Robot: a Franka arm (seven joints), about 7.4 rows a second.
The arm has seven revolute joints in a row. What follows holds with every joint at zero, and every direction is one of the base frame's. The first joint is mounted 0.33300 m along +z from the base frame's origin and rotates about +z. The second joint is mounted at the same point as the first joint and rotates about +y. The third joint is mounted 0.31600 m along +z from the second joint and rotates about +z. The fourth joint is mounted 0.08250 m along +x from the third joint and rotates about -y. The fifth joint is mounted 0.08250 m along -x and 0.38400 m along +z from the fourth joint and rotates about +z. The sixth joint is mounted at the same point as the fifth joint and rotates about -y. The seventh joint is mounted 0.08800 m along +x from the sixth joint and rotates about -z. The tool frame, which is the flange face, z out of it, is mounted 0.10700 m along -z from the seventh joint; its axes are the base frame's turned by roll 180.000, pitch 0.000 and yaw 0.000 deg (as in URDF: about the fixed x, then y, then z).
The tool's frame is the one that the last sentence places.
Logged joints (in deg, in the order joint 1, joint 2, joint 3, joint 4, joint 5, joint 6, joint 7), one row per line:
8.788, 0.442, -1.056, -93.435, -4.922, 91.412, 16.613
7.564, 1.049, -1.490, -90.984, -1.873, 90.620, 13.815
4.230, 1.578, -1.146, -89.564, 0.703, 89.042, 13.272
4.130, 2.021, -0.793, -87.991, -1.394, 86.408, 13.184
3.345, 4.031, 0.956, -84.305, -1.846, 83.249, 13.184
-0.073, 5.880, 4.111, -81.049, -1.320, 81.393, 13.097
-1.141, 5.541, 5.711, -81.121, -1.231, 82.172, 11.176
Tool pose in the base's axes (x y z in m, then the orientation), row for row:
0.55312, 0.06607, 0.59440, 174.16, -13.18, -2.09
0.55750, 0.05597, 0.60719, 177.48, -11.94, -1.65
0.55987, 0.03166, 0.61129, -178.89, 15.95, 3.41
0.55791, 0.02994, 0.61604, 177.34, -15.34, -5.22
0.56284, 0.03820, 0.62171, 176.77, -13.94, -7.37
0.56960, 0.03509, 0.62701, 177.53, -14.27, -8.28
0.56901, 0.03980, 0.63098, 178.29, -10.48, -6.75
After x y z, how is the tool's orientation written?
As a rotation vector, in degrees.
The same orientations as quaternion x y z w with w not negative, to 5 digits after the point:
0.99600, -0.07537, -0.01195, 0.04649
0.99753, -0.06711, -0.00927, 0.01842
-0.99586, 0.08879, 0.01898, 0.00321
0.99571, -0.08613, -0.02931, 0.01677
0.99580, -0.07853, -0.04152, 0.02206
0.99560, -0.08003, -0.04643, 0.01488
0.99750, -0.05863, -0.03777, 0.01112

